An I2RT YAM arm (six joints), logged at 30 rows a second.
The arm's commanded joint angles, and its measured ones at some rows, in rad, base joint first. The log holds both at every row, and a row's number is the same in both.
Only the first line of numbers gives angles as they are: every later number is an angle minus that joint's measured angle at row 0.
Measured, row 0:
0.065 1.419 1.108 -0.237 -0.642 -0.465
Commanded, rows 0 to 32:
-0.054 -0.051 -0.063 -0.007 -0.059 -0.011
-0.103 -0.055 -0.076 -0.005 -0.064 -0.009
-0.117 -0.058 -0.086 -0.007 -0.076 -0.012
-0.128 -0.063 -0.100 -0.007 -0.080 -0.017
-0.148 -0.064 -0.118 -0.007 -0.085 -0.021
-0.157 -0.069 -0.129 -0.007 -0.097 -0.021
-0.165 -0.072 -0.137 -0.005 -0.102 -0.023
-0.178 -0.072 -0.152 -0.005 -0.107 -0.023
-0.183 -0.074 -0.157 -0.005 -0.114 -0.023
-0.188 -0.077 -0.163 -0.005 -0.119 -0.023
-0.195 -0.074 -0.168 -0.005 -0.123 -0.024
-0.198 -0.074 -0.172 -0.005 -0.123 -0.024
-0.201 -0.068 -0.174 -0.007 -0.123 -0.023
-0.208 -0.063 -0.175 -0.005 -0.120 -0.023
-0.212 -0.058 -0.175 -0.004 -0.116 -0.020
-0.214 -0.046 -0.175 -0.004 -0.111 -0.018
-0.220 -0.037 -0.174 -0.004 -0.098 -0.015
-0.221 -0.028 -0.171 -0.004 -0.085 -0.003
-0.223 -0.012 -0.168 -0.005 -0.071 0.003
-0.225 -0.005 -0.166 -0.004 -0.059 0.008
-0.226 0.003 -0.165 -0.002 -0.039 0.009
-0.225 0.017 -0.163 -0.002 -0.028 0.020
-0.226 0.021 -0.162 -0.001 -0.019 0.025
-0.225 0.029 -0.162 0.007 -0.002 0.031
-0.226 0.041 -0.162 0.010 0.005 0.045
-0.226 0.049 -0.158 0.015 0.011 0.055
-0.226 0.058 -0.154 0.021 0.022 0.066
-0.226 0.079 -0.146 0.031 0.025 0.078
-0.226 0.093 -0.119 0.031 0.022 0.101
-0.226 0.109 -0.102 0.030 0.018 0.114
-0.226 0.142 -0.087 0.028 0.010 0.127
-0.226 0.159 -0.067 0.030 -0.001 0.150
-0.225 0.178 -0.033 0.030 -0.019 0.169
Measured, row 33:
-0.222 0.136 -0.126 0.001 0.007 0.094
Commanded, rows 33 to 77:
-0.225 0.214 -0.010 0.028 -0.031 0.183
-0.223 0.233 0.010 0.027 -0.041 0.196
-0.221 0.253 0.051 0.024 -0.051 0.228
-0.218 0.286 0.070 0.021 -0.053 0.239
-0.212 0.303 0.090 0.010 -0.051 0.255
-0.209 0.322 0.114 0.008 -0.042 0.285
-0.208 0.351 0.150 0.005 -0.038 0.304
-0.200 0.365 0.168 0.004 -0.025 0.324
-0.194 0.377 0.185 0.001 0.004 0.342
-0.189 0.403 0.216 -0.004 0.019 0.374
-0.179 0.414 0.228 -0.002 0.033 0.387
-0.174 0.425 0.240 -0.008 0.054 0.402
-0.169 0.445 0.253 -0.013 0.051 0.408
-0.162 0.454 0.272 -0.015 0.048 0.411
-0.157 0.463 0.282 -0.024 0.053 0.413
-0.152 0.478 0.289 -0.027 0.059 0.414
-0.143 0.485 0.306 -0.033 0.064 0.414
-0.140 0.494 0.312 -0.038 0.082 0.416
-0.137 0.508 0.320 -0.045 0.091 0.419
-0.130 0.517 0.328 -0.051 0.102 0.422
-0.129 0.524 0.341 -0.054 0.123 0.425
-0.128 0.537 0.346 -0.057 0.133 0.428
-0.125 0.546 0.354 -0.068 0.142 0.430
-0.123 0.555 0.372 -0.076 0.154 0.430
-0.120 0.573 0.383 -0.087 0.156 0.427
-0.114 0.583 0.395 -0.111 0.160 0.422
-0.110 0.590 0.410 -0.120 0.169 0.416
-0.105 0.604 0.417 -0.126 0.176 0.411
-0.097 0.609 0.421 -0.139 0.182 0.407
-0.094 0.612 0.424 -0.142 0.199 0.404
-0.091 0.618 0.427 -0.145 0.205 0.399
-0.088 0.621 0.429 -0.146 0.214 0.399
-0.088 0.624 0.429 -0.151 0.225 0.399
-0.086 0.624 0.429 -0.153 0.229 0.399
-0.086 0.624 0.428 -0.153 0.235 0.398
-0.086 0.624 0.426 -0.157 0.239 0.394
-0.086 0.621 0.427 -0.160 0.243 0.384
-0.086 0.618 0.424 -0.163 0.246 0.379
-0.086 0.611 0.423 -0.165 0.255 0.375
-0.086 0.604 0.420 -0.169 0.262 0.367
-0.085 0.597 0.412 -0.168 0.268 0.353
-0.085 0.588 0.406 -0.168 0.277 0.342
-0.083 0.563 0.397 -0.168 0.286 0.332
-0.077 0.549 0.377 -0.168 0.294 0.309
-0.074 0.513 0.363 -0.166 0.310 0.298
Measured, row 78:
-0.083 0.606 0.383 -0.154 0.260 0.357
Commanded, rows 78 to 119:
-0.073 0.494 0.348 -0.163 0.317 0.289
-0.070 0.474 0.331 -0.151 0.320 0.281
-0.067 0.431 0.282 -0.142 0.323 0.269
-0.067 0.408 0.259 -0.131 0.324 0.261
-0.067 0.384 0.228 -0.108 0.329 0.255
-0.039 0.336 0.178 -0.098 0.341 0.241
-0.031 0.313 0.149 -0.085 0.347 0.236
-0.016 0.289 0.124 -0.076 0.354 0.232
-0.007 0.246 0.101 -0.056 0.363 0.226
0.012 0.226 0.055 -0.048 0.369 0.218
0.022 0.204 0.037 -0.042 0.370 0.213
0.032 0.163 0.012 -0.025 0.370 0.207
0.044 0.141 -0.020 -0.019 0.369 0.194
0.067 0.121 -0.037 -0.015 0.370 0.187
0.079 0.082 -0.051 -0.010 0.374 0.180
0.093 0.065 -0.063 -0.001 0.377 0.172
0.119 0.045 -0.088 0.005 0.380 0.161
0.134 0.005 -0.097 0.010 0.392 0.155
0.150 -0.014 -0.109 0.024 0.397 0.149
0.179 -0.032 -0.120 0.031 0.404 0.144
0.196 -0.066 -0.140 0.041 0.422 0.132
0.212 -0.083 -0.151 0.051 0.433 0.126
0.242 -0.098 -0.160 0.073 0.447 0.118
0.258 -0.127 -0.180 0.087 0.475 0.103
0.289 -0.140 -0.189 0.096 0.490 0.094
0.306 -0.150 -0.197 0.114 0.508 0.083
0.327 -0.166 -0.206 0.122 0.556 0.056
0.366 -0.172 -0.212 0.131 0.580 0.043
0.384 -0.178 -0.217 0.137 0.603 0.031
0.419 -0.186 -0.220 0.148 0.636 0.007
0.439 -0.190 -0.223 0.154 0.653 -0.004
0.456 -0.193 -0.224 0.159 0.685 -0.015
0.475 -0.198 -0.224 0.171 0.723 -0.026
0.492 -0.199 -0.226 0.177 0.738 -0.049
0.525 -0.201 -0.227 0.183 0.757 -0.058
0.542 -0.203 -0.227 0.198 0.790 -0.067
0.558 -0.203 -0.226 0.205 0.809 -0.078
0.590 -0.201 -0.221 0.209 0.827 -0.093
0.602 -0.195 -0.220 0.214 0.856 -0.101
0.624 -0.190 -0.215 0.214 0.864 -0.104
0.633 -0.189 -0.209 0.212 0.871 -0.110
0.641 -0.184 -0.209 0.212 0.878 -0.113
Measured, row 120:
0.610 -0.170 -0.223 0.144 0.793 -0.069
